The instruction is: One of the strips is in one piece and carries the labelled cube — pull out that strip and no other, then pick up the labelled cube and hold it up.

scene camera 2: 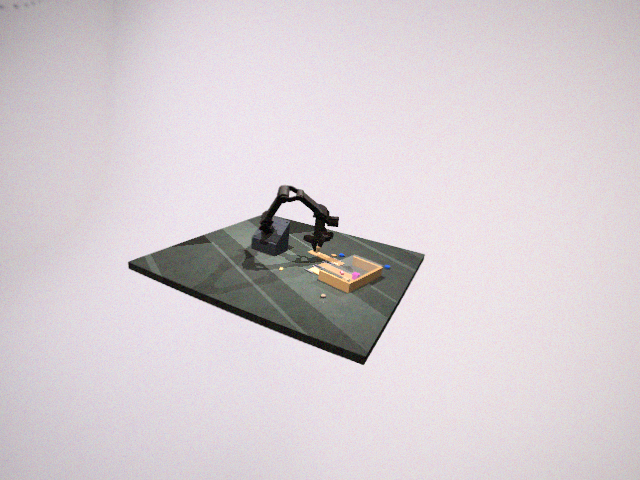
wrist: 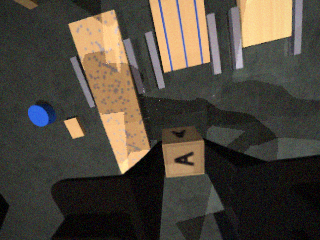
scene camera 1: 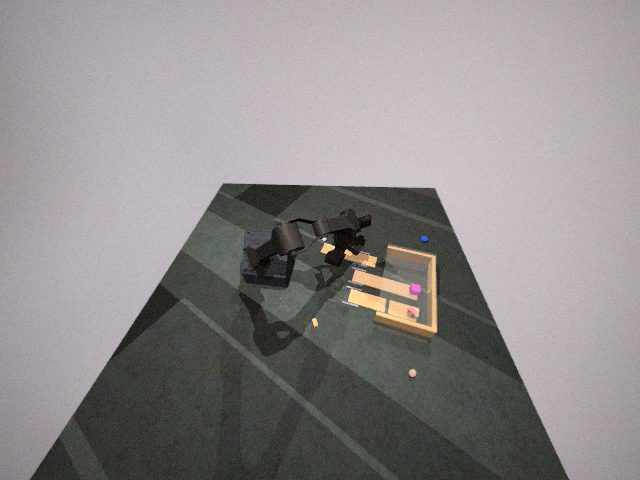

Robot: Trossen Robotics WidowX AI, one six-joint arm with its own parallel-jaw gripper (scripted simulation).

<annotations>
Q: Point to a labelled cube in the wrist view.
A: At 183,147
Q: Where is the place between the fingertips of my gripper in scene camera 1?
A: At 340,258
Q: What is my gripper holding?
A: A labelled cube.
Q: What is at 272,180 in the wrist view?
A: My gripper.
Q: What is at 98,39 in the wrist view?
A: A speckled strip.
</annotations>
